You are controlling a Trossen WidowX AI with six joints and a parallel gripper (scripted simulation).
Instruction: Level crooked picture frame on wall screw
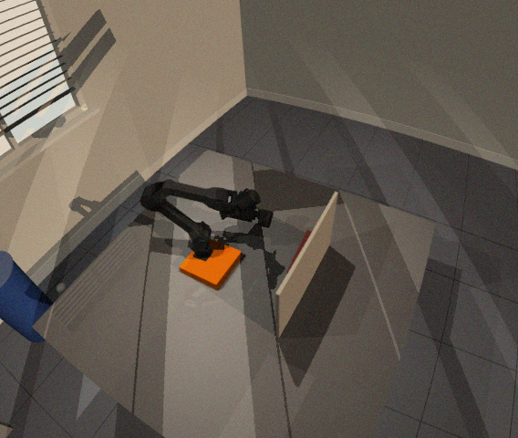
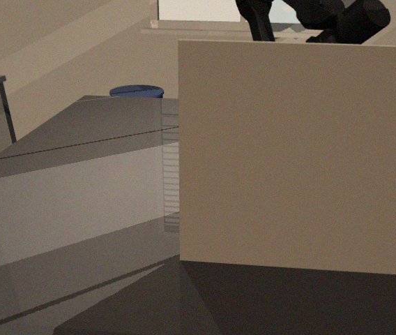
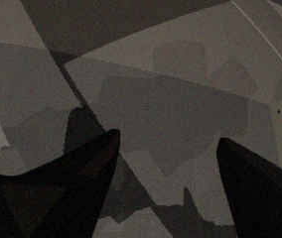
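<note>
The picture frame lies 23 cm ahead of my gripper tip, 15 cm to the right of it and 2 cm above it. From my gripper tip the other things lie so: beige wall panel (24 cm ahead, 16 cm to the right, 1 cm above).
</note>
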